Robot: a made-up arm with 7 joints. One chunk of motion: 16 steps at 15 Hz.
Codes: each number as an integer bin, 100 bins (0 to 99) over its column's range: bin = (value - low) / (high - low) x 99, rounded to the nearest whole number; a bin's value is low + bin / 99 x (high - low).
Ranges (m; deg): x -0.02..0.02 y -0.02..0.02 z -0.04..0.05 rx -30..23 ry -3..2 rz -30..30
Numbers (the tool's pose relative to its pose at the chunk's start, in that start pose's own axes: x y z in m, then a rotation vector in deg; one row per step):
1: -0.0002 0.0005 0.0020 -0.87 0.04 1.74
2: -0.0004 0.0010 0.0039 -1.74 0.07 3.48
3: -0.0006 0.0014 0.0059 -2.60 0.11 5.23
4: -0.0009 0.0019 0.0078 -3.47 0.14 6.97
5: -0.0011 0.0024 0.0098 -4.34 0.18 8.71
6: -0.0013 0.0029 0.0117 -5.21 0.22 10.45
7: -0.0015 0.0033 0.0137 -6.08 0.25 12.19
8: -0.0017 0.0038 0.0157 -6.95 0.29 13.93
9: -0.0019 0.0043 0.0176 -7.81 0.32 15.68
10: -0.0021 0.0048 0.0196 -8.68 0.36 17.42
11: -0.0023 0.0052 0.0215 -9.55 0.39 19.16
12: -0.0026 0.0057 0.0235 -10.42 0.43 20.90
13: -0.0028 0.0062 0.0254 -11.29 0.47 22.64
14: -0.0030 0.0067 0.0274 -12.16 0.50 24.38
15: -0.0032 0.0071 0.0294 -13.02 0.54 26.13
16: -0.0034 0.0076 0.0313 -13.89 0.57 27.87
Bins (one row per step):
1: 49 51 46 54 60 52
2: 49 52 48 53 61 55
3: 48 53 50 51 62 58
4: 47 54 53 50 62 61
5: 47 55 55 48 63 64
6: 46 57 57 46 64 67
7: 46 58 59 45 64 70
8: 45 59 61 43 65 72
9: 45 60 63 41 66 75
10: 44 61 66 40 67 78
11: 44 62 68 38 67 81
12: 43 64 70 37 68 84
13: 43 65 72 35 69 87
14: 42 66 74 33 69 90
15: 42 67 76 32 70 93
16: 41 68 78 30 71 95

